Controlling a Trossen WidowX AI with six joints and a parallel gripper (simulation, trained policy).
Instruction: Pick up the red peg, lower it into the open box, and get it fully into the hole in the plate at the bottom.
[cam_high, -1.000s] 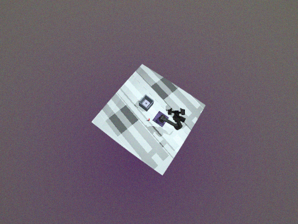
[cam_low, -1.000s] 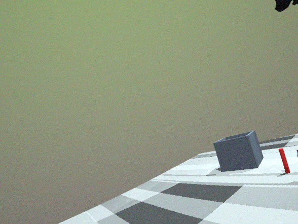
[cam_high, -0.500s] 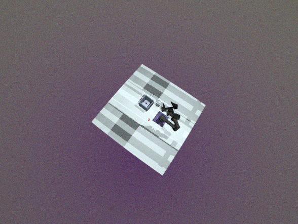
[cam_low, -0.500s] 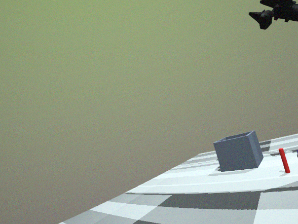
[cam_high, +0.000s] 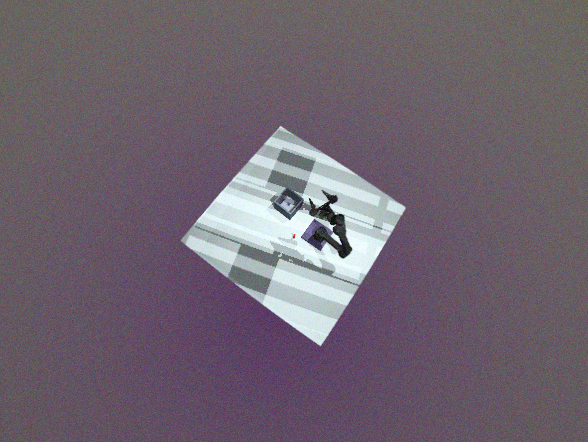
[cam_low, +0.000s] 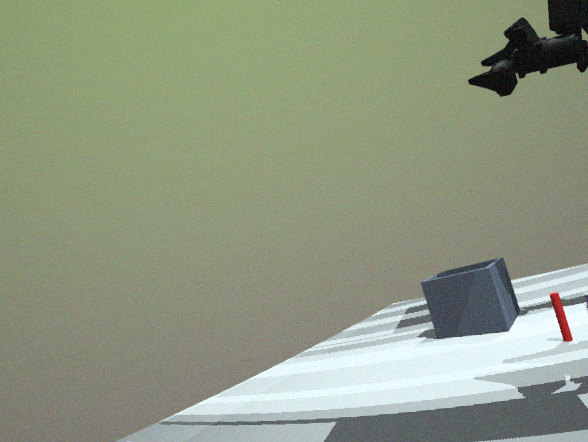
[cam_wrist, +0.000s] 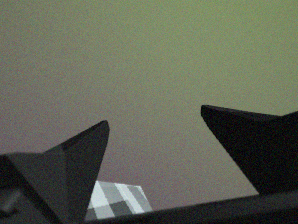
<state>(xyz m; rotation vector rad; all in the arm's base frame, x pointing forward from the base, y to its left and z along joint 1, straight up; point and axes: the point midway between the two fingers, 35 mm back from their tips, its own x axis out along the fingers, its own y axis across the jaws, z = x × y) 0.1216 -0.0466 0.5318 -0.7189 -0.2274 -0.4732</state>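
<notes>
Right now the red peg is 20 mm ahead of my gripper tip, 150 mm to the left of it and 520 mm below it. Round my gripper tip: plate (180 mm ahead, 50 mm to the right, 520 mm below).
</notes>
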